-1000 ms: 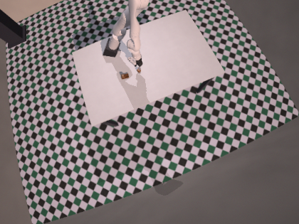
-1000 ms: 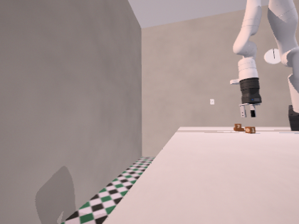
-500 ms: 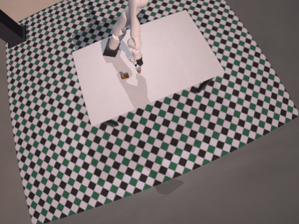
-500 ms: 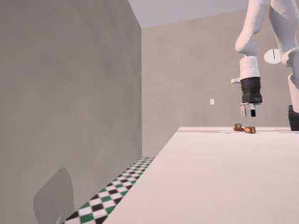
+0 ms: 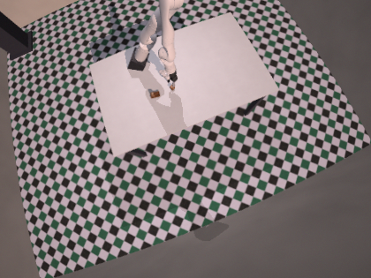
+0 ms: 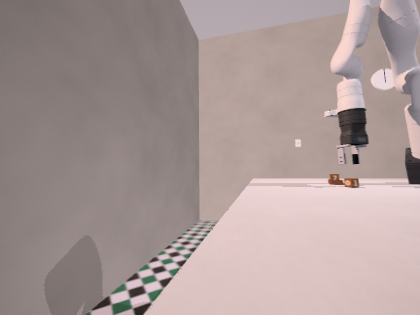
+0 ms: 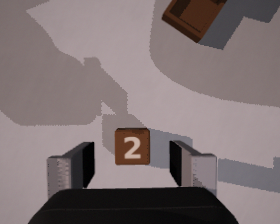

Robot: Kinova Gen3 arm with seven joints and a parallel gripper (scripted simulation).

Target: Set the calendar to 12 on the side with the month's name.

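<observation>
My gripper is now 80 mm above the brown cube. Round my hand: brown wooden tray: 10 mm ahead, 150 mm to the right, 90 mm below.
</observation>
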